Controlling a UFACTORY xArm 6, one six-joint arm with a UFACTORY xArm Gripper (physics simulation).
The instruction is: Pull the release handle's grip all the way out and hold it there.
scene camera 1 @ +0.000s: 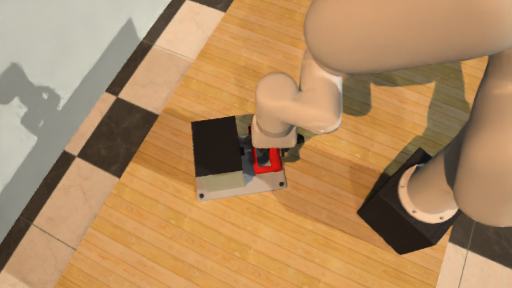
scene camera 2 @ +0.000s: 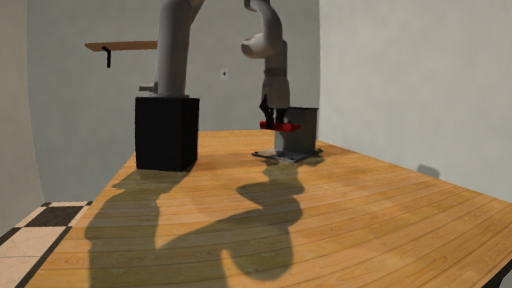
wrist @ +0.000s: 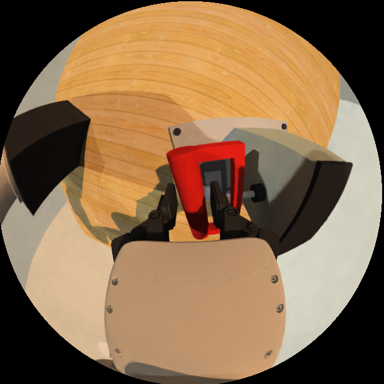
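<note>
The release handle's red grip [scene camera 1: 270, 169] [scene camera 2: 290, 127] [wrist: 186, 172] is a rectangular loop with a thick outer bar. A thin grey rod [wrist: 247, 194] runs from it to a black collar [wrist: 258, 193] on the grey, black-topped housing [scene camera 1: 216, 145] [scene camera 2: 302, 131] [wrist: 290, 165]. My gripper [scene camera 1: 273, 155] [scene camera 2: 275, 124] [wrist: 193, 192] points down, partly open. In the wrist view its fingers stand on either side of the outer bar, one at the loop's opening and one outside, with a gap on the outer side. Whether the inner finger touches the bar is unclear.
The housing stands on a light base plate [scene camera 1: 240, 191] [scene camera 2: 265, 154] [wrist: 215, 126] with dark corner bolts, on the wooden surface [scene camera 1: 200, 240] [scene camera 2: 375, 240] [wrist: 150, 60]. The arm's black pedestal [scene camera 1: 395, 215] [scene camera 2: 165, 132] [wrist: 47, 145] stands on the grip's outer side. A wall shelf [scene camera 2: 130, 46] is behind it.
</note>
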